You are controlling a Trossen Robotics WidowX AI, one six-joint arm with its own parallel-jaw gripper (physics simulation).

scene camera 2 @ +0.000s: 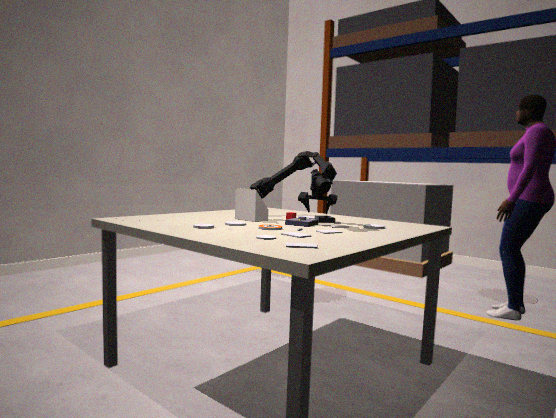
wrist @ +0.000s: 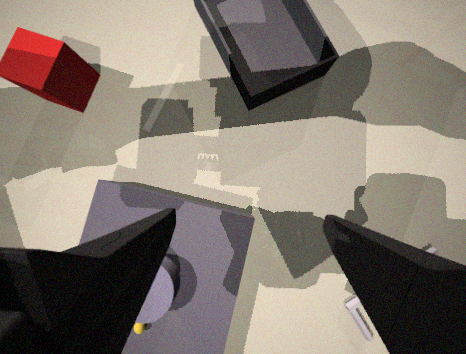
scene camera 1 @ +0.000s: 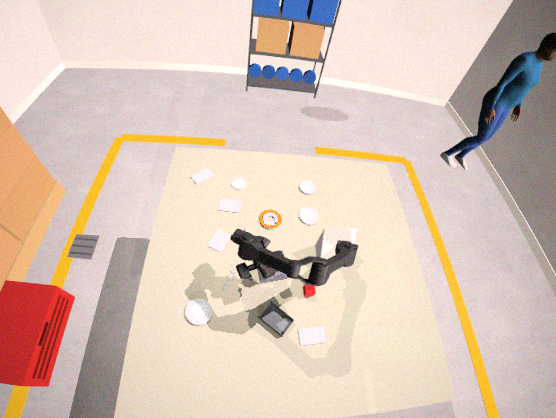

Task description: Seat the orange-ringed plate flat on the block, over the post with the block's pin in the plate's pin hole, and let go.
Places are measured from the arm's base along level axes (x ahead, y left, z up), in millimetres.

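Pixels of known places: gripper, fingertip midpoint: point(scene camera 2: 317, 213) point(wrist: 250, 218) point(scene camera 1: 263, 278); arm's base at its link origin: point(scene camera 2: 250, 200) point(scene camera 1: 343, 247).
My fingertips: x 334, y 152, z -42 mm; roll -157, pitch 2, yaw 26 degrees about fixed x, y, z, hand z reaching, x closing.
Note:
For each thing: its top centre in the pictures, then the offset to it from my fingertips. "pt": a spot on its surface instead.
- orange-ringed plate at its top centre: point(scene camera 2: 270, 226) point(scene camera 1: 270, 218) dx -18, dy -317, dz -46 mm
- grey block at its top centre: point(wrist: 143, 291) point(scene camera 1: 272, 263) point(scene camera 2: 302, 216) dx -37, dy -77, dz -17 mm
- yellow pin at a spot on its surface: point(wrist: 139, 328) pt dx -28, dy -105, dz -26 mm
- red block at its top centre: point(wrist: 29, 57) point(scene camera 1: 310, 288) point(scene camera 2: 291, 212) dx -198, dy +22, dz -16 mm
- dark open tray at its top centre: point(wrist: 262, 15) point(scene camera 1: 276, 318) point(scene camera 2: 324, 216) dx -67, dy +149, dz -32 mm
- white dome at its top centre: point(scene camera 1: 198, 311) point(scene camera 2: 374, 225) dx +239, dy +148, dz -44 mm
The orange-ringed plate point(scene camera 1: 262, 220) point(scene camera 2: 270, 228) lies flat on the table, apart from the block; it does not show in the wrist view. The grey block point(wrist: 205, 255) point(scene camera 2: 301, 222) stands on the table, largely hidden by the arm in scene camera 1. Its round post point(wrist: 159, 297) is partly hidden behind the left finger in the wrist view, with the yellow pin point(wrist: 139, 328) beside it. The post carries no plate. My gripper point(wrist: 250, 218) point(scene camera 2: 317, 210) is open and empty, above the table and the block's edge.
A red block point(wrist: 50, 65) point(scene camera 1: 309, 290) point(scene camera 2: 291, 215) and a dark open tray point(wrist: 292, 85) point(scene camera 1: 270, 327) lie near the grey block. A white dome point(scene camera 1: 198, 312), white discs point(scene camera 1: 308, 216) and white cards point(scene camera 1: 230, 205) lie around. A tall pale block point(scene camera 2: 248, 204) stands by the arm.

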